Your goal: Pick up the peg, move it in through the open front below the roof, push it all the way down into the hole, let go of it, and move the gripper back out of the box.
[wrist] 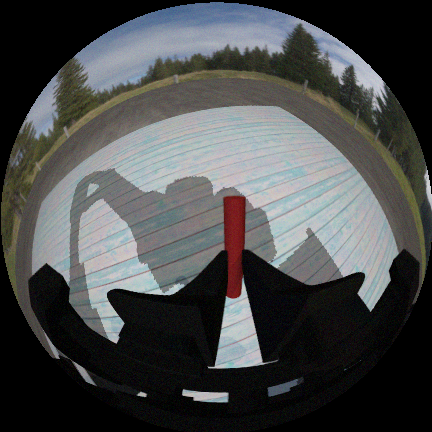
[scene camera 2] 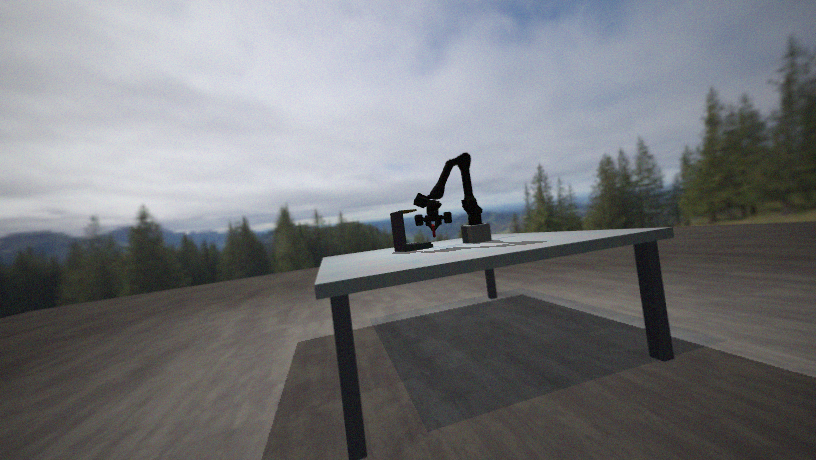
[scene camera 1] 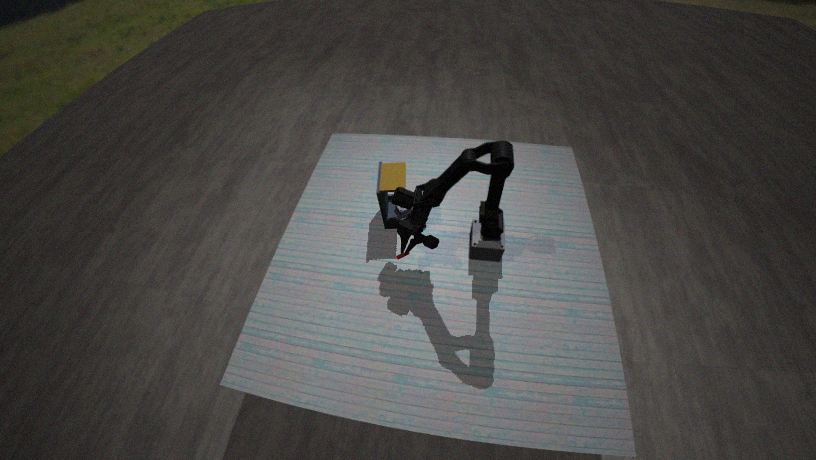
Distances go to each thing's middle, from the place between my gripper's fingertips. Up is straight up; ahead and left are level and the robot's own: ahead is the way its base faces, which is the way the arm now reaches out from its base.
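Labels:
My gripper is right at the red peg [wrist: 234, 205], and going by their middles, of the things named here that peg is the nearest to my gripper. I can also see the box [scene camera 1: 388, 210], which is 10 mm ahead of my hand, 250 mm to the right of it and 20 mm above it.

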